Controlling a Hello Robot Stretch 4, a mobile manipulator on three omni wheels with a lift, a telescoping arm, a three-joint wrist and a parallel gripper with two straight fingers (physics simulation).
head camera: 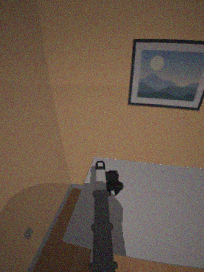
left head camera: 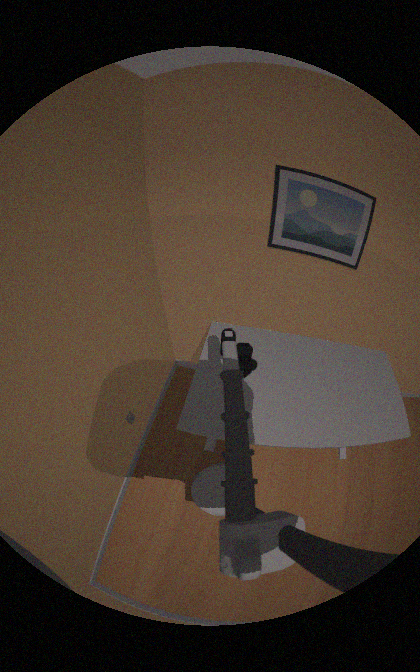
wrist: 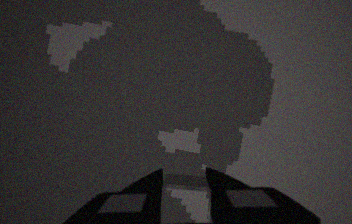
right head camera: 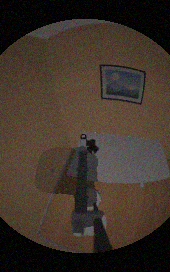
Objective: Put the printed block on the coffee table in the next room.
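Where they show: gripper, between the fingertips: [head camera: 112,195] [wrist: 184,184] [right head camera: 92,153]; robot's base, origin of its link: [left head camera: 220,487] [right head camera: 88,198].
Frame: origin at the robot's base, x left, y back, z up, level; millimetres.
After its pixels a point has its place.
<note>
The printed block [wrist: 186,202] {x -88, y -606, z 722 mm} is a small grey block at the bottom middle of the wrist view, with its darker far side at the top. My gripper [wrist: 184,184] {x -88, y -608, z 693 mm} [head camera: 114,184] [left head camera: 246,361] [right head camera: 92,146] points down over the left part of a white table [head camera: 165,215] {x -426, y -431, z 693 mm} [left head camera: 325,400] {x -565, y -411, z 693 mm} [right head camera: 132,162] {x -601, y -404, z 693 mm}. Its two black fingers stand against both sides of the block, shut on it. The block's lower part is cut off by the frame, and the arm and gripper hide it in the head views. I cannot tell whether it touches the table. No coffee table can be made out as a separate thing.
A framed mountain picture [head camera: 167,75] {x -481, y -957, z 1486 mm} [left head camera: 322,217] {x -488, y -956, z 1479 mm} [right head camera: 122,84] {x -489, y -955, z 1464 mm} hangs on the wall behind the table. A side wall [left head camera: 75,300] {x 586, y -586, z 1227 mm} stands close on the left, with a small outlet [head camera: 28,232] {x 611, y -454, z 390 mm} [left head camera: 130,417] {x 615, y -453, z 373 mm}. My arm [left head camera: 237,435] {x -1, y -211, z 1030 mm} reaches across the wooden floor [left head camera: 150,540] {x 525, y 531, z -27 mm} and over the table's near edge.
</note>
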